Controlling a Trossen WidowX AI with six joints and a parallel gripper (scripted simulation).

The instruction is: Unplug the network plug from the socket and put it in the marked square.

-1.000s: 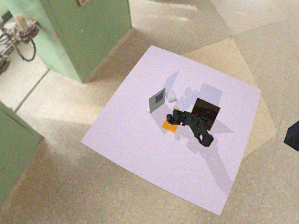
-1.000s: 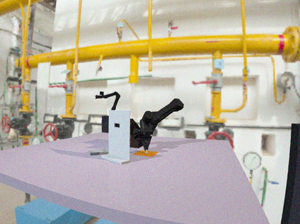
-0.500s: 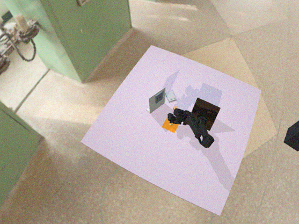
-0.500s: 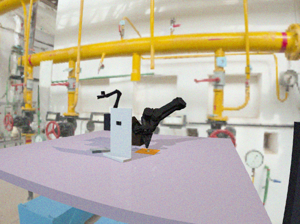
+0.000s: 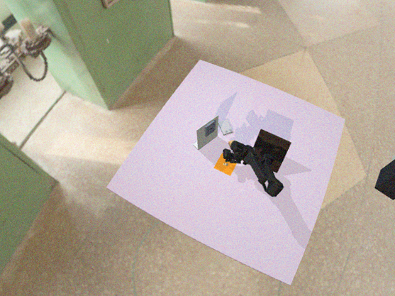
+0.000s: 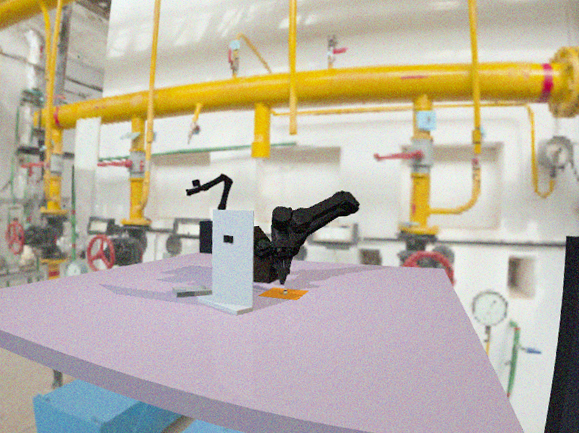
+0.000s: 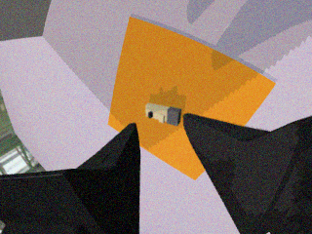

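Now: gripper tip 1 cm short of the network plug, 1 cm to the right of it and 3 cm above it. Also, from my gripper tip: grey flat piece: 16 cm ahead, 22 cm to the right, 3 cm below; orange marked square: 1 cm to the left, 3 cm below; grey upright panel: 20 cm ahead, 6 cm to the right, 8 cm above.
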